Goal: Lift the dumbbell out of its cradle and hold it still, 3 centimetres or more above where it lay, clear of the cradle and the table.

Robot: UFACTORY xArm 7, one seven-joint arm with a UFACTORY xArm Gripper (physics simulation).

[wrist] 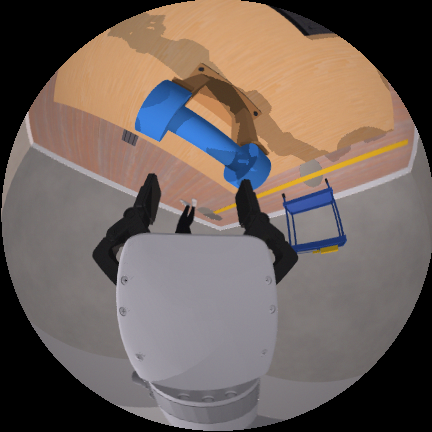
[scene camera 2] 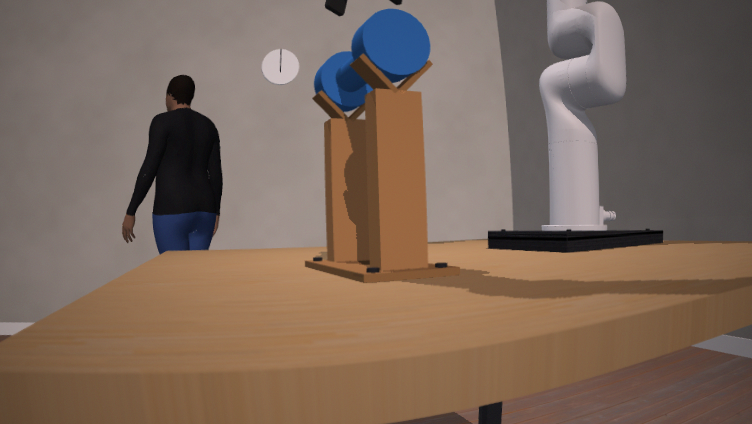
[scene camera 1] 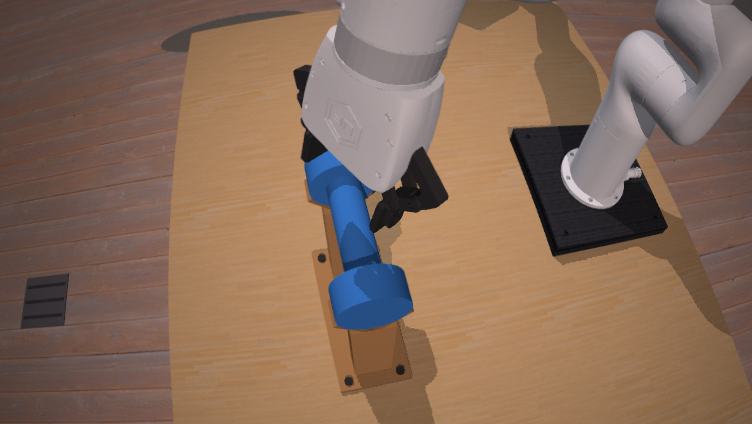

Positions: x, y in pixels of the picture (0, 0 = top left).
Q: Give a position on a blue dumbbell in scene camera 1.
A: At 369, 294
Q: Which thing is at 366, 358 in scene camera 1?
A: A brown wooden cradle.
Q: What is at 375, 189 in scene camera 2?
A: A brown wooden cradle.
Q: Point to a brown wooden cradle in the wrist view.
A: At 210, 89
